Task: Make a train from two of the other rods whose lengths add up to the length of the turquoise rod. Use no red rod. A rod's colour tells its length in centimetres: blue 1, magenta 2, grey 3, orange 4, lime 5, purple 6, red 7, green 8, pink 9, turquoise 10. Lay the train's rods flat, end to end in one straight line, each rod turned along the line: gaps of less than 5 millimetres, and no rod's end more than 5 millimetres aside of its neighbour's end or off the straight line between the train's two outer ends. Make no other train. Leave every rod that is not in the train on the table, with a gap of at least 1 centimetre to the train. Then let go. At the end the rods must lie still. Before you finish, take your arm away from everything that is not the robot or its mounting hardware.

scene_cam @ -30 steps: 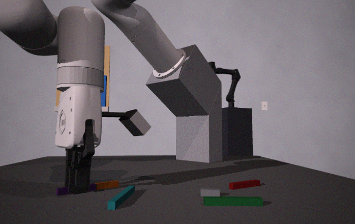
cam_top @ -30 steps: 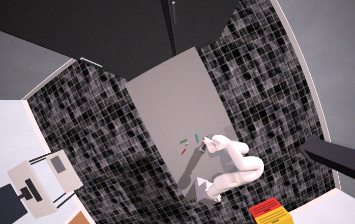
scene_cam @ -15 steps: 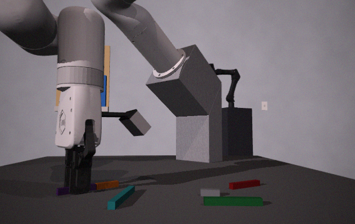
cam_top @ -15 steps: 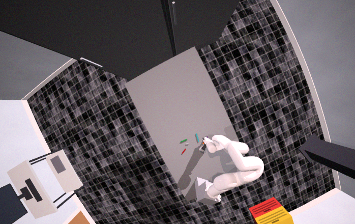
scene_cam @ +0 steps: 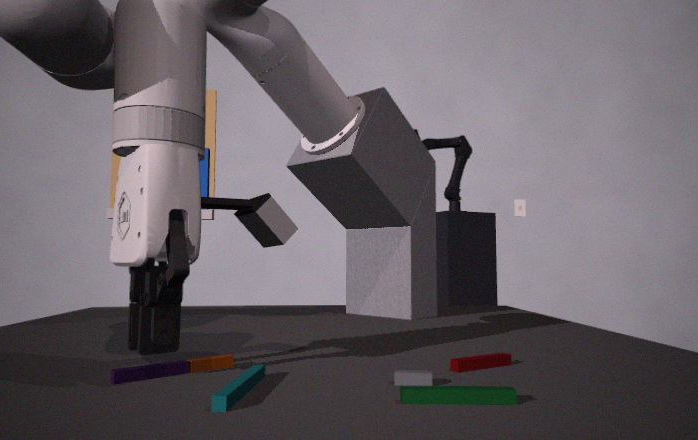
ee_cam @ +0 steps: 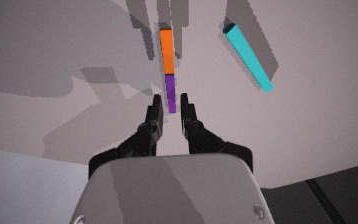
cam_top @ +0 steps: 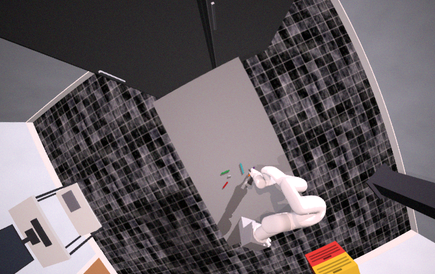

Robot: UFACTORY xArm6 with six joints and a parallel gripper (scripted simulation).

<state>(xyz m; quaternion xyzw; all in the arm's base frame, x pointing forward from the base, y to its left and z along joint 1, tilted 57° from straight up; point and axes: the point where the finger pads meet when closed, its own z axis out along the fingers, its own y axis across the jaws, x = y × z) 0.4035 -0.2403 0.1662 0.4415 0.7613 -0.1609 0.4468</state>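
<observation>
My hand is 4 cm above the purple rod. Round my hand: turquoise rod (8 cm ahead, 6 cm to the left, 4 cm below); then grey rod (19 cm to the left, 11 cm ahead, 4 cm below); then orange rod (5 cm to the left, 4 cm below, 1 cm behind).
</observation>
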